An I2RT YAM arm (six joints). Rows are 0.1 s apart.
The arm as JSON. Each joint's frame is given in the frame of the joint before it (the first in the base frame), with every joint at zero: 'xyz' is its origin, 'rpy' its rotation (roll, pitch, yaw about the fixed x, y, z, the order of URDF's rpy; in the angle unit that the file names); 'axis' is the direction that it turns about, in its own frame. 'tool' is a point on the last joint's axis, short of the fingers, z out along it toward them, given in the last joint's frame.
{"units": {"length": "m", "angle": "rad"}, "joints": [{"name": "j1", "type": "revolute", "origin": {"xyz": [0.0, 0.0, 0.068], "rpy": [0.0, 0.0, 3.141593]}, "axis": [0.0, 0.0, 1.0]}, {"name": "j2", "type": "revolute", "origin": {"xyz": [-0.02, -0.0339, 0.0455], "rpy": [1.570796, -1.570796, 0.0]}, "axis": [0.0, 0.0, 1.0]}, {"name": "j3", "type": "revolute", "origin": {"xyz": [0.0, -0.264, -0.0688], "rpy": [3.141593, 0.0, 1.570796]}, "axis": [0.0, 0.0, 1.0]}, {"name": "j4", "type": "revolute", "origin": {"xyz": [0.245, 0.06, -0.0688], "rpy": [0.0, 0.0, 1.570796]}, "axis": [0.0, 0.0, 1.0]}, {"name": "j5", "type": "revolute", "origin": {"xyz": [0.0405, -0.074, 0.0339], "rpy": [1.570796, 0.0, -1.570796]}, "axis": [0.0, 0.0, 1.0]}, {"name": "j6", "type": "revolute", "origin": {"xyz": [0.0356, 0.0, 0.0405], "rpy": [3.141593, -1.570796, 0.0]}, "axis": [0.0, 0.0, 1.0]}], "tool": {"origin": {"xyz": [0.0, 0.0, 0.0], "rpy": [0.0, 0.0, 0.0]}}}
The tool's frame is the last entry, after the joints.
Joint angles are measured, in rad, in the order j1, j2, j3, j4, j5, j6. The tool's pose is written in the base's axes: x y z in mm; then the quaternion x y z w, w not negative. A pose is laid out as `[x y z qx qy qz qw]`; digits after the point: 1 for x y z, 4 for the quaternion.
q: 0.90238 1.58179 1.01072 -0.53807 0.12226 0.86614
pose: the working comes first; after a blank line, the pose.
Where each joint sits with the arm in this pose, in the base's axes (m; each line is computed from the numbers above, not from the rounded line before):
j1: 0.0000 0.0000 0.0680
j2: -0.0142 0.0367 0.1135
j3: 0.0416 -0.0037 0.3775
j4: 0.1354 0.2262 0.2955
j5: 0.2049 0.2595 0.2473
j6: 0.1956 0.2407 0.1976
the tool: 0.1956 0.2407 0.1976

[195.6 240.7 197.6 -0.0036 0.9718 0.1389 0.1907]
